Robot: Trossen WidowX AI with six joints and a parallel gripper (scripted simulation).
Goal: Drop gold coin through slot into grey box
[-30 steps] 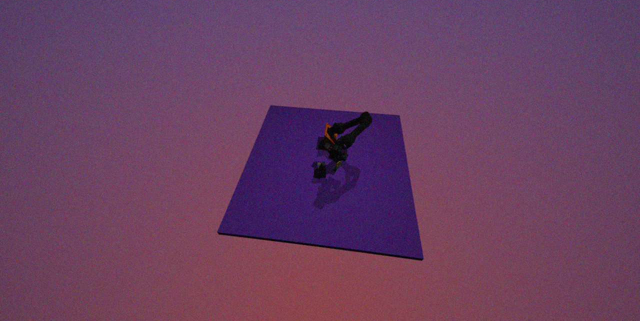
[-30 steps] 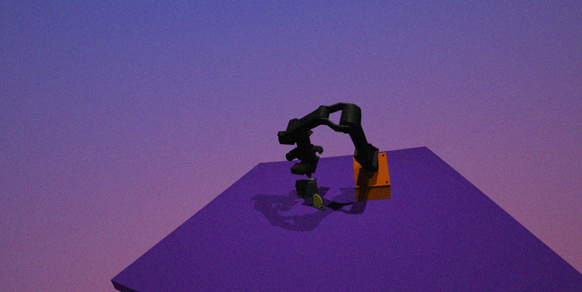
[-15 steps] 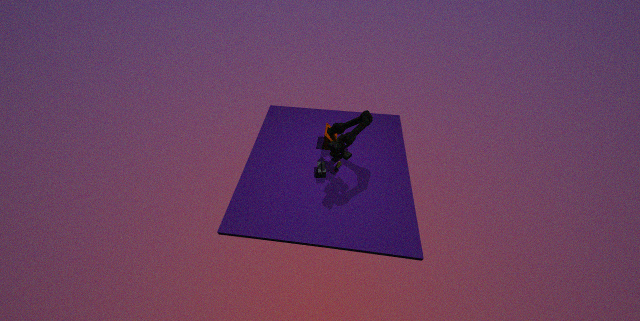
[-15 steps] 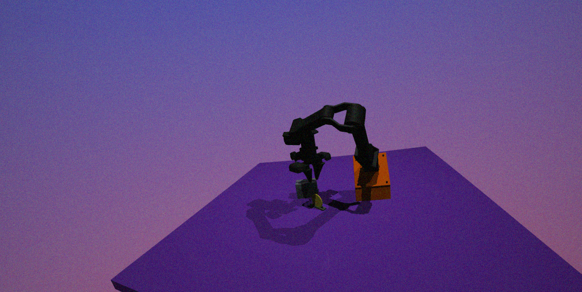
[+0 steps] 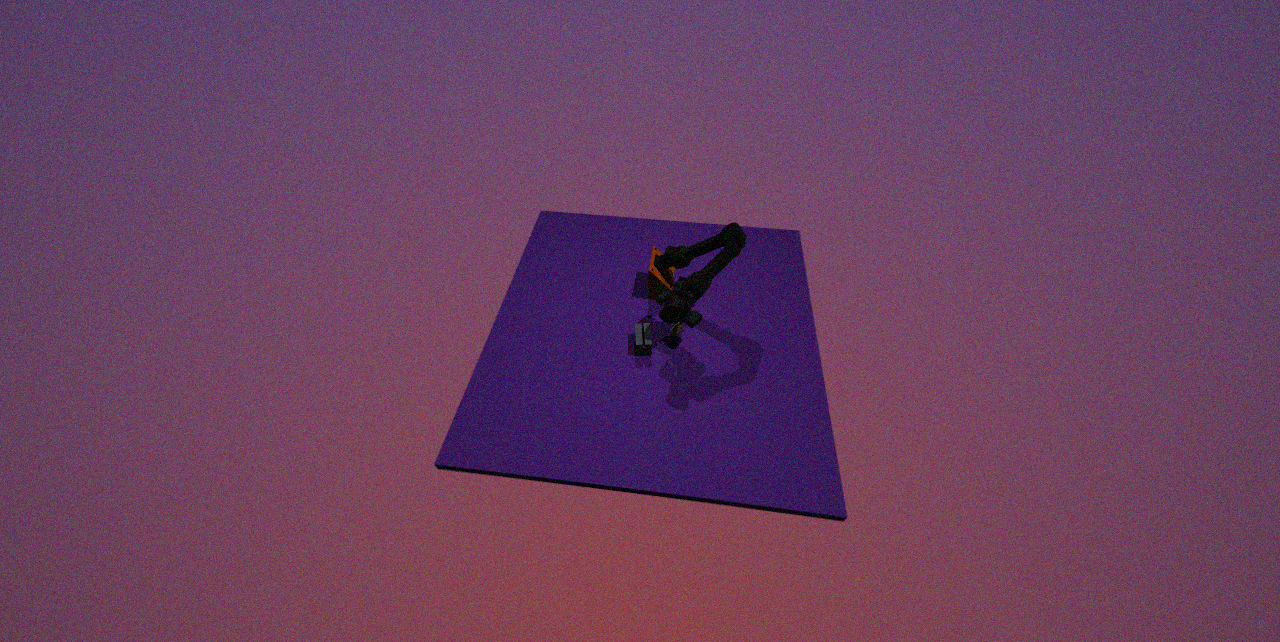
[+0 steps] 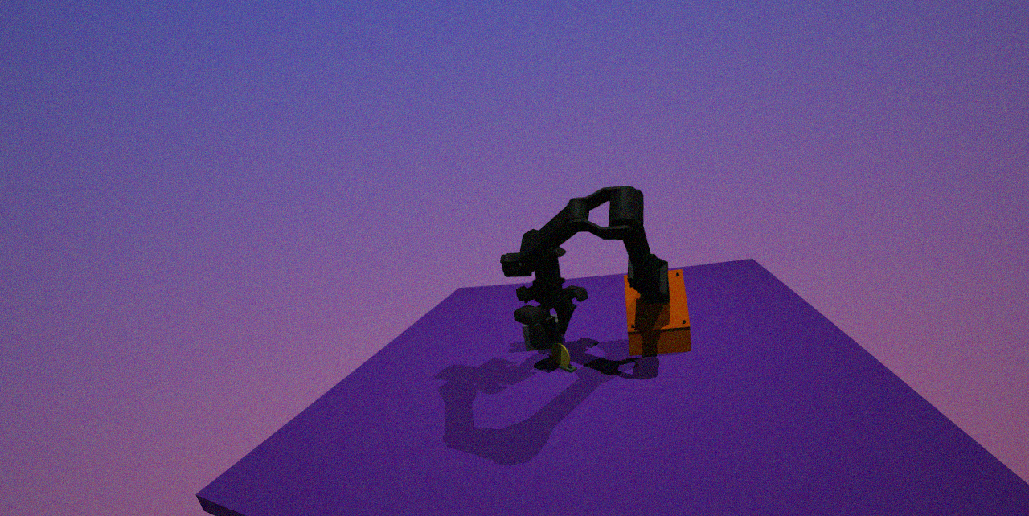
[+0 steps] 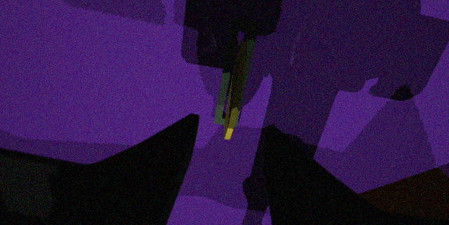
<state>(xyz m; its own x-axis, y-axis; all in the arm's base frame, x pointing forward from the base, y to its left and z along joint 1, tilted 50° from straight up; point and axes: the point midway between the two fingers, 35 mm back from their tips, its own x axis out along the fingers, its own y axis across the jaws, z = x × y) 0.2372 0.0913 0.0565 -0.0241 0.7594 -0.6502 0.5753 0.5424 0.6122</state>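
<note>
Now: the gold coin 5 cm below my gripper tip.
</note>
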